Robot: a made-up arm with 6 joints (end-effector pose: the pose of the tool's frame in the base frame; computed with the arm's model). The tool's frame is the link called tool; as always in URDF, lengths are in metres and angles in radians.
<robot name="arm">
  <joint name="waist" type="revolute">
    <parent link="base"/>
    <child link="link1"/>
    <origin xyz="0 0 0.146" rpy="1.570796 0 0"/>
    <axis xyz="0 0 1"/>
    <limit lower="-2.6" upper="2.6"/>
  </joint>
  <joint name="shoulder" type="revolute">
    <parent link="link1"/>
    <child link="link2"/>
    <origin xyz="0.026 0.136 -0.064" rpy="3.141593 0 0"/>
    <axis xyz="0 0 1"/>
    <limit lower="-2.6" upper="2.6"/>
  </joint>
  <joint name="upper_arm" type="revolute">
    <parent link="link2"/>
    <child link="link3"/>
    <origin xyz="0.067 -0.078 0.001" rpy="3.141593 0 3.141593"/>
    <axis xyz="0 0 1"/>
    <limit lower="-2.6" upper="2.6"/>
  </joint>
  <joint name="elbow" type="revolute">
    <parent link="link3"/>
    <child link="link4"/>
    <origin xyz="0.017 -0.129 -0.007" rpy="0 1.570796 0"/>
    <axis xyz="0 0 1"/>
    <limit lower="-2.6" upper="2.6"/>
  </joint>
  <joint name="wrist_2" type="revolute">
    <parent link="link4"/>
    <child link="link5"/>
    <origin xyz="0.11 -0.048 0.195" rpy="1.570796 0 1.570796"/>
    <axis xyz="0 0 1"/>
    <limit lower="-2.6" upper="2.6"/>
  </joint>
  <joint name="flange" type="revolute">
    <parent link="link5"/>
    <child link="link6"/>
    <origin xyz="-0.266 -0.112 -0.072" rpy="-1.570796 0 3.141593"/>
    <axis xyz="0 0 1"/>
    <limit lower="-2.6" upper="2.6"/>
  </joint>
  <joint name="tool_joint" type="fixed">
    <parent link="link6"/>
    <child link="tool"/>
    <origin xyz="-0.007 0.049 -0.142" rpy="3.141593 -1.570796 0"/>
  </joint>
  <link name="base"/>
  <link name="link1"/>
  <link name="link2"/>
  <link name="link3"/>
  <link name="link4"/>
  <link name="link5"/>
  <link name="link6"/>
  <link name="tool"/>
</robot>
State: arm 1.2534 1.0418 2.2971 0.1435 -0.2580 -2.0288
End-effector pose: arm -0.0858 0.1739 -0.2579 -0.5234 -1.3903 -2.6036
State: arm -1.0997 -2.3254 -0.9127 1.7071 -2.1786 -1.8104
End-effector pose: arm -0.3826 -0.0890 0.2369 1.2210 2.3765 0.3205
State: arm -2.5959 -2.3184 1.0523 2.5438 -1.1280 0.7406
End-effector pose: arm -0.1927 0.1333 -0.2088 -1.9715 -0.3936 0.5884
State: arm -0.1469 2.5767 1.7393 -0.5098 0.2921 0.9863
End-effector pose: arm 0.2276 -0.0444 0.5313 1.3527 1.0958 -0.8167
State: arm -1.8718 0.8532 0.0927 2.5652 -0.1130 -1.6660
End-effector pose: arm 0.2417 0.2372 0.2841 0.5719 1.5350 -2.4884
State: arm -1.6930 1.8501 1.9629 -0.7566 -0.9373 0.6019
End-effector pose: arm 0.2911 -0.0377 0.4728 0.7905 0.3768 -0.9040
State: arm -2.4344 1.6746 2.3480 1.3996 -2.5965 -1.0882
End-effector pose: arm 0.1111 -0.1524 0.3602 -0.1016 -1.1614 0.6282
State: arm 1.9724 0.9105 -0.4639 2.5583 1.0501 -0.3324
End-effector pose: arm -0.1377 0.1971 0.1859 -1.9561 0.5113 -1.9407
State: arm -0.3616 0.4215 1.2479 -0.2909 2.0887 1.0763
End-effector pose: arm 0.1236 0.1020 0.3602 0.9064 1.6186 -0.5859
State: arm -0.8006 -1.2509 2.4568 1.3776 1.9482 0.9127
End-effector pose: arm 0.1093 0.0685 0.2115 1.8518 -1.2708 -0.5474
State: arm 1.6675 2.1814 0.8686 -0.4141 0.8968 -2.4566
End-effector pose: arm -0.1735 0.0328 0.5670 -2.0360 -0.0622 0.7028
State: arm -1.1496 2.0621 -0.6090 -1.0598 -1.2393 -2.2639
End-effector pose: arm 0.3089 -0.0013 -0.4070 1.0540 -1.6547 -1.6878
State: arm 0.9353 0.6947 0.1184 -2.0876 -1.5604 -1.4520
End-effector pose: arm -0.5895 0.0410 0.2860 0.7642 0.0364 -1.4290
